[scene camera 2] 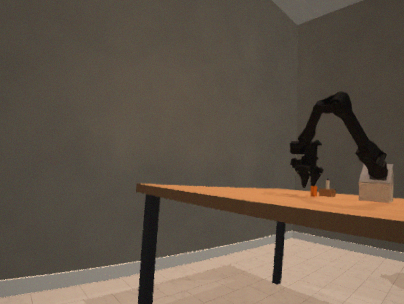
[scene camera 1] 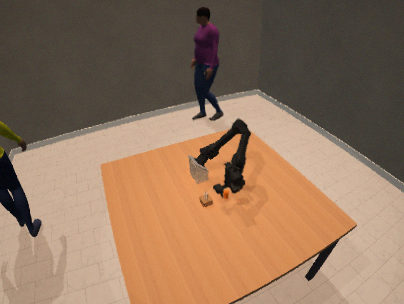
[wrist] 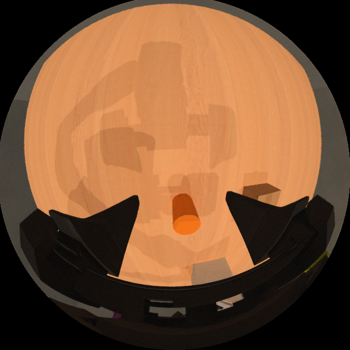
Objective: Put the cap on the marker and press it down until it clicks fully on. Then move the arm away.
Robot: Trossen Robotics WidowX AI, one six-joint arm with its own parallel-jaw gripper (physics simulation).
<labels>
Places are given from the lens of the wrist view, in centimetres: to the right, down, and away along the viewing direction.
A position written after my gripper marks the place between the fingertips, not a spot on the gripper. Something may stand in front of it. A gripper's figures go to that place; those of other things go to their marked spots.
my gripper (wrist: 183, 198): 1, 2, 10
orange cap (wrist: 185, 219): 1, 4, 10
</labels>
